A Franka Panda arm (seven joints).
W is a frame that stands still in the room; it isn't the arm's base.
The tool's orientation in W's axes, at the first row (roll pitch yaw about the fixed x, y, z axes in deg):
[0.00 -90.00 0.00]
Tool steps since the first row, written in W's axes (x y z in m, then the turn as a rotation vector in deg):
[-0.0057 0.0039 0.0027 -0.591 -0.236 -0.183]
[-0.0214 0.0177 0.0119 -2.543 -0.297 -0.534]
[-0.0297 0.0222 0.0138 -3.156 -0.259 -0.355]
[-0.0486 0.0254 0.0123 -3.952 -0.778 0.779]
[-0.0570 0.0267 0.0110 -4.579 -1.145 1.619]
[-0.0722 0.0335 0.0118 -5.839 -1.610 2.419]
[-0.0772 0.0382 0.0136 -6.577 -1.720 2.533]
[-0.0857 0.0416 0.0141 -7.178 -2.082 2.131]
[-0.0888 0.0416 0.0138 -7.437 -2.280 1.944]
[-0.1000 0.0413 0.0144 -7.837 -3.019 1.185]
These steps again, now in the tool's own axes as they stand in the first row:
[0.0027 0.0039 0.0057 -0.183 -0.236 0.591]
[0.0119 0.0177 0.0214 -0.534 -0.297 2.543]
[0.0138 0.0222 0.0297 -0.355 -0.259 3.156]
[0.0123 0.0254 0.0486 0.779 -0.778 3.952]
[0.0110 0.0267 0.0570 1.619 -1.145 4.579]
[0.0118 0.0335 0.0722 2.419 -1.610 5.839]
[0.0136 0.0382 0.0772 2.533 -1.720 6.577]
[0.0141 0.0416 0.0857 2.131 -2.082 7.178]
[0.0138 0.0416 0.0888 1.944 -2.280 7.437]
[0.0144 0.0413 0.1000 1.185 -3.019 7.837]

